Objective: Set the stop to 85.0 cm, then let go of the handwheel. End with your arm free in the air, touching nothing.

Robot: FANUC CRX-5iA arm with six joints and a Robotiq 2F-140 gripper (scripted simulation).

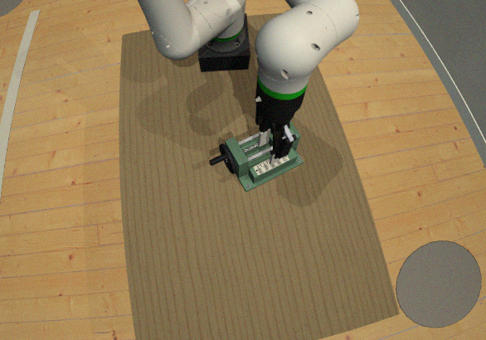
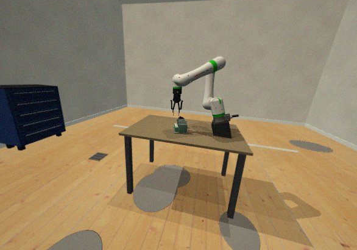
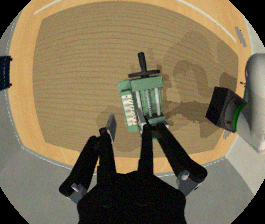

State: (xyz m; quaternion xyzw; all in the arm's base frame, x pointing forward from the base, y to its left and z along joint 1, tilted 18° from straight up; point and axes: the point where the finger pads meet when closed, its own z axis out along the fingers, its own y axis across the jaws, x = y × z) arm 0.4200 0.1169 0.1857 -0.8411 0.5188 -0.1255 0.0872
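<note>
The stop block lies 80 mm behind my hand, 40 mm to the left of it and 100 mm below it.
</note>
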